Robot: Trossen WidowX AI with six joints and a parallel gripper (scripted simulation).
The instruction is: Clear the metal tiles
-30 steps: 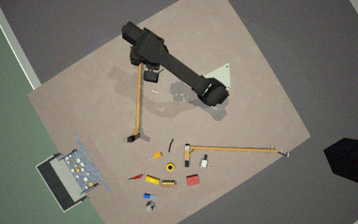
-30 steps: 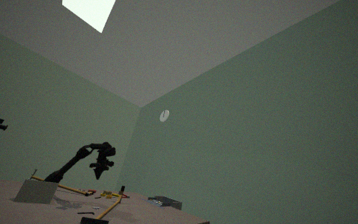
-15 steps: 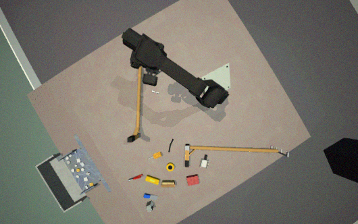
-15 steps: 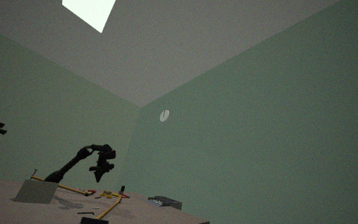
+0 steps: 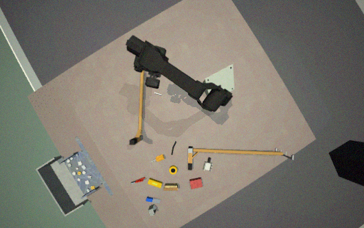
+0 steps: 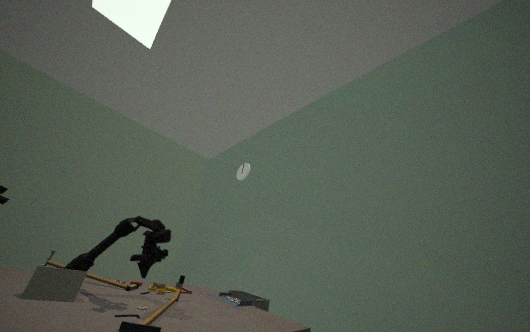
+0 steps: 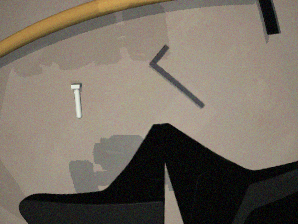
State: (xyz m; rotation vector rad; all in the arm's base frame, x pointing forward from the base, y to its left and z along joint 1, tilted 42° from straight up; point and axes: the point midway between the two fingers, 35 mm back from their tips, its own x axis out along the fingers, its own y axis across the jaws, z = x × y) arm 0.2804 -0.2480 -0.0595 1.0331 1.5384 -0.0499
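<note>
Right now my gripper tip is 40 mm to the left of the hex key and 140 mm above it. The rest, counted from my gripper tip: long orange-handled tool: 200 mm behind, 660 mm to the left, 100 mm below; then yellow ring: 190 mm ahead, 560 mm to the left, 140 mm below; then yellow block: 340 mm ahead, 590 mm to the left, 130 mm below.
</note>
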